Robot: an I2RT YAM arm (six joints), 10 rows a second.
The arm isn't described. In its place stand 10 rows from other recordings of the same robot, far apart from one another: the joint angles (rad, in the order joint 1, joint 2, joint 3, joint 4, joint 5, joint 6), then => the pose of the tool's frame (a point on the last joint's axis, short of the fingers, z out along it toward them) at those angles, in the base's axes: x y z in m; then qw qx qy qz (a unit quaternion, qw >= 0).
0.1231 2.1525 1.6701 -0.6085 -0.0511 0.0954 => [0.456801, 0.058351, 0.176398, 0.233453, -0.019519, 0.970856, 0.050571]
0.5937 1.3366 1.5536 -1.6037 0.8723 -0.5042 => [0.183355, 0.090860, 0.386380, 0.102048, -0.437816, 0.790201, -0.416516]
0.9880 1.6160 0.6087 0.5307 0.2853 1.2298 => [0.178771, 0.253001, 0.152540, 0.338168, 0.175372, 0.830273, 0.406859]
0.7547 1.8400 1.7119 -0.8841 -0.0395 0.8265 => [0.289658, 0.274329, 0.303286, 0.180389, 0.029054, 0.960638, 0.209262]
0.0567 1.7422 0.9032 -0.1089 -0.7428 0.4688 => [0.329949, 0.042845, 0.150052, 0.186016, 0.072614, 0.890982, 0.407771]
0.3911 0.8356 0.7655 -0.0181 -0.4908 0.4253 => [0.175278, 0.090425, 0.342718, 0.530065, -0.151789, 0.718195, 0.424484]
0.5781 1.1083 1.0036 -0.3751 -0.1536 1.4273 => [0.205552, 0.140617, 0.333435, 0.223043, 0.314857, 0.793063, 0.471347]
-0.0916 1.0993 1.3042 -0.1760 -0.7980 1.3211 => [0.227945, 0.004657, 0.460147, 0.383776, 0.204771, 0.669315, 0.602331]
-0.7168 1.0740 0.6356 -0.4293 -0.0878 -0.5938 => [0.162069, -0.137090, 0.212411, 0.297870, 0.042563, 0.937092, -0.176977]
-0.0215 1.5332 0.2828 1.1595 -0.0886 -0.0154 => [0.253201, -0.002294, 0.153743, 0.674077, -0.027609, 0.737867, 0.020272]
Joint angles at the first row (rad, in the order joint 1, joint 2, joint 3, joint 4, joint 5, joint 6):
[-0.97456 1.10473 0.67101 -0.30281 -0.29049 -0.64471]
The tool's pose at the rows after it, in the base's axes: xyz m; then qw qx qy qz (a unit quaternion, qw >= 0):
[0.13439, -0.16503, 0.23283, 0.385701, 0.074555, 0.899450, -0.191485]
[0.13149, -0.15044, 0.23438, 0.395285, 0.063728, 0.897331, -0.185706]
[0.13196, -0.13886, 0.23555, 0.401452, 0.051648, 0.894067, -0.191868]
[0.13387, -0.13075, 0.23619, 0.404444, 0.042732, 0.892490, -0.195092]
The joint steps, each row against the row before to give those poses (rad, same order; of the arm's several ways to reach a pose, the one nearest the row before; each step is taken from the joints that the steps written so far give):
[0.03728 -0.08642 -0.02896 -0.04059 -0.01234 0.01093]
[0.03067 -0.06895 -0.02700 -0.02875 -0.00549 0.01208]
[0.04362 -0.05115 -0.02202 -0.00330 0.02418 0.01036]
[0.04060 -0.02868 -0.01161 -0.00181 0.02494 0.01125]

